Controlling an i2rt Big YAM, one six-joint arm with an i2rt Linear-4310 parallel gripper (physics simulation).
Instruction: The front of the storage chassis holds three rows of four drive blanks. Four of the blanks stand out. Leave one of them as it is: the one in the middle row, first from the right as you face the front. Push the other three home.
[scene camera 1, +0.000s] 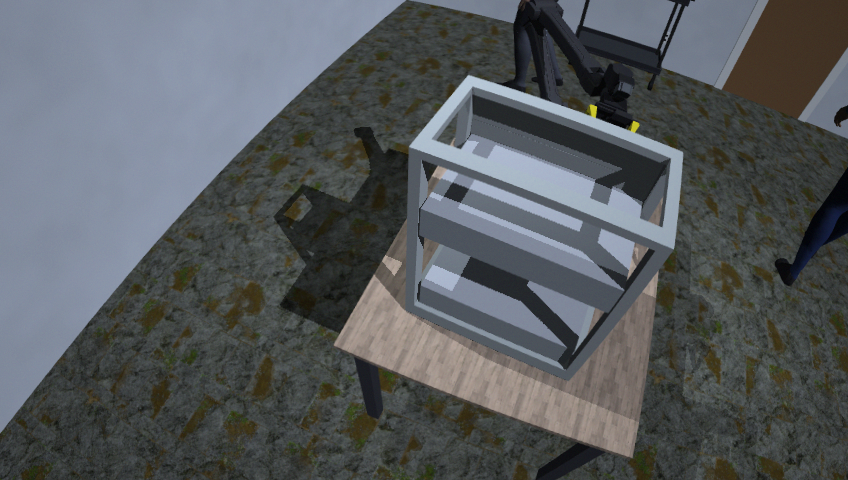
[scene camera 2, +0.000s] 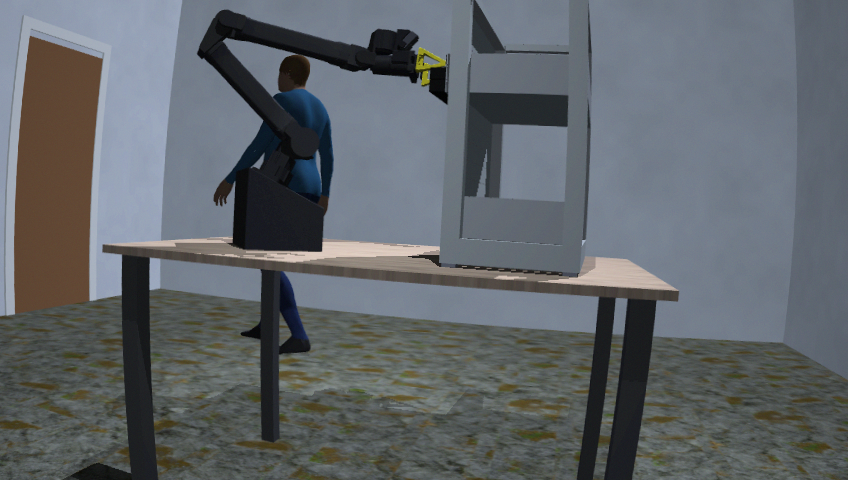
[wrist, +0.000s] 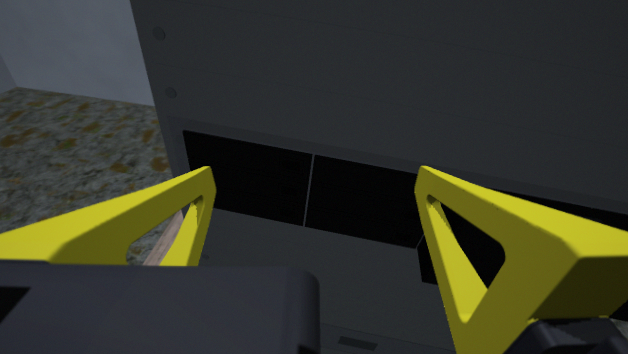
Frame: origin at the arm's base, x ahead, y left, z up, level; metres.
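Seen in the pictures: gripper, between the fingertips: (wrist: 315, 177); arm's base, origin of its link: (scene camera 2: 270, 184).
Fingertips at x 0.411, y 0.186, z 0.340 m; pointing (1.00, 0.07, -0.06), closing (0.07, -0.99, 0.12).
Pixels of each thing's middle, then the offset from my fingertips to it. "spot": a spot on its surface instead. Level surfaces: height alone.
- far left blank, middle of its body: (wrist: 267, 123) 0.147 m ahead, 0.052 m left, 0.058 m down
- black blank, a spot on its surface: (wrist: 427, 267) spot: 0.042 m ahead, 0.106 m right, 0.114 m down
- wooden table, height of its surface: 0.502 m down
The storage chassis (scene camera 1: 553, 113) (scene camera 2: 458, 148) (wrist: 350, 100) stands upright on the table, its front toward the arm. In the wrist view, two dark blanks at the left of one row, the far left blank (wrist: 250, 167) and its neighbour (wrist: 357, 192), look flush. A black blank (wrist: 427, 267) stands out beside them, mostly behind the right finger. In scene camera 2, a black block of blanks (scene camera 2: 438, 84) juts from the front. My gripper (scene camera 1: 613, 118) (scene camera 2: 437, 66) (wrist: 315, 177) is open and empty, close before the front at about that block's height. The other rows and the named blank cannot be told apart.
The wooden table (scene camera 1: 416, 356) (scene camera 2: 368, 261) carries the chassis and the arm's base (scene camera 2: 279, 214). A person (scene camera 2: 306, 124) stands behind the arm in scene camera 2. A dark cart (scene camera 1: 618, 50) stands by the far wall. Another person's leg (scene camera 1: 824, 226) shows at the right edge.
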